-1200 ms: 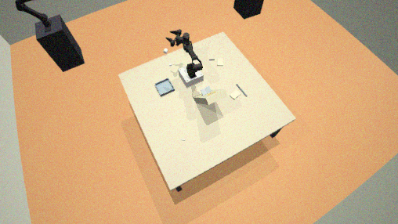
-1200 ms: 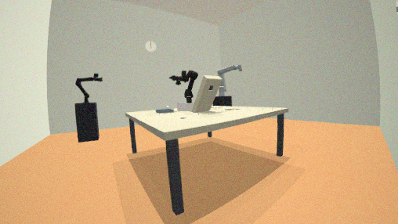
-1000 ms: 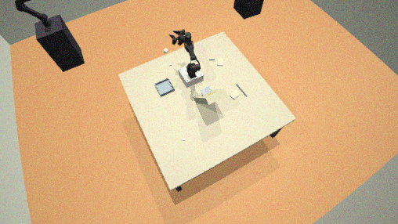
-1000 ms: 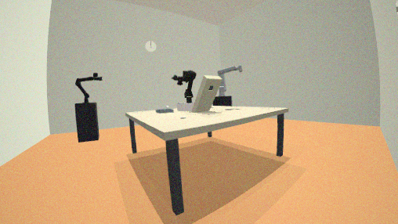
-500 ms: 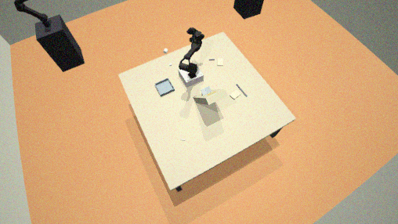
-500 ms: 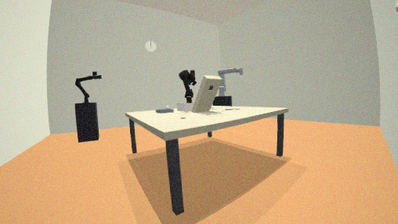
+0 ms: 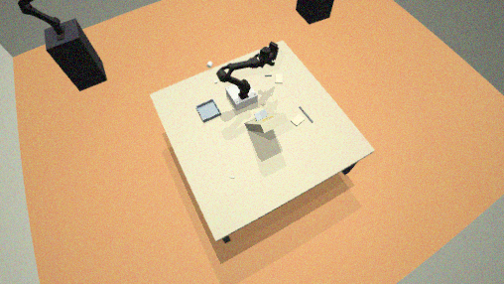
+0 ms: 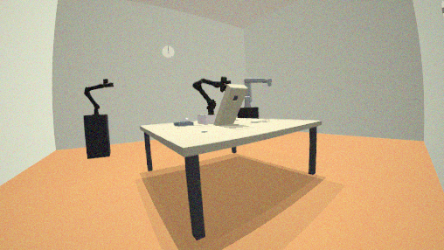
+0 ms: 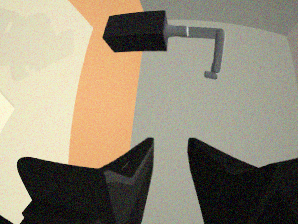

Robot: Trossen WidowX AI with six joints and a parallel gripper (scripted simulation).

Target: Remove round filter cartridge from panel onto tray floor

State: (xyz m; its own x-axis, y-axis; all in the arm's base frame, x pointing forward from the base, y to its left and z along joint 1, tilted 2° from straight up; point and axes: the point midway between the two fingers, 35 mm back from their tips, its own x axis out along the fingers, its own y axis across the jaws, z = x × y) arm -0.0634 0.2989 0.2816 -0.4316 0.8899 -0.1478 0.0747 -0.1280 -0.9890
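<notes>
The white round filter cartridge is 460 mm ahead of my gripper tip, 320 mm to the right of it and 100 mm below it. Round my gripper tip: service panel: 410 mm ahead, 330 mm to the right, 180 mm below; blue-grey tray: 620 mm to the right, 340 mm below, 40 mm ahead.
</notes>
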